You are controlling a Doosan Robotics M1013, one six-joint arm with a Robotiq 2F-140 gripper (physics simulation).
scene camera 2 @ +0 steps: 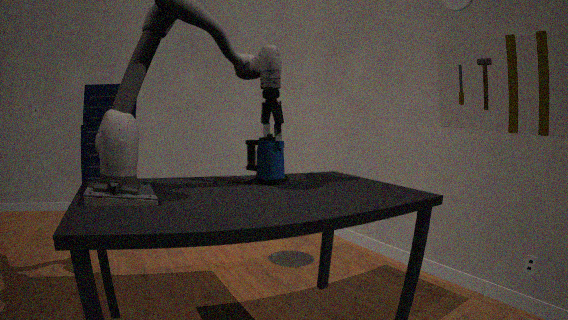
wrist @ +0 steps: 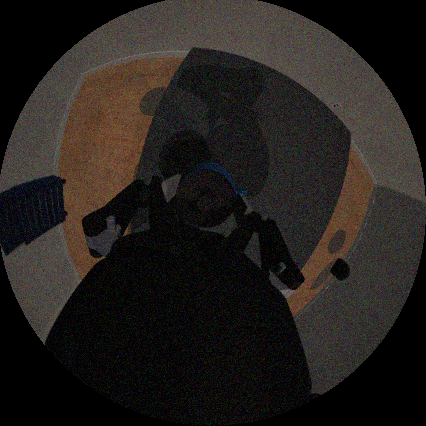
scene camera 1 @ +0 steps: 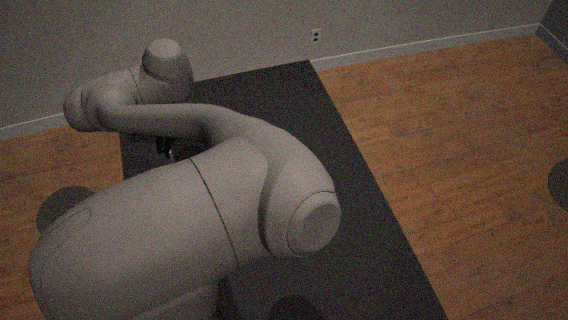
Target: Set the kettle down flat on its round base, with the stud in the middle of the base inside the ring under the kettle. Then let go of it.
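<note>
The blue kettle stands upright in scene camera 2, its black handle to the left. In the wrist view its dark round top shows, with a strip of blue body beyond it. My gripper points down and is shut on the kettle at its top, one finger on each side. The dark round base shows as a thin edge at the kettle's bottom. The stud and ring are hidden, and I cannot tell whether there is a gap or whether they line up. The arm mostly hides the kettle in scene camera 1.
The black table bears the arm's mounting plate at its left. Dark shadows lie around the kettle, including a darker round patch beyond it in the wrist view. A blue rack stands behind the arm. Tools hang on the right wall.
</note>
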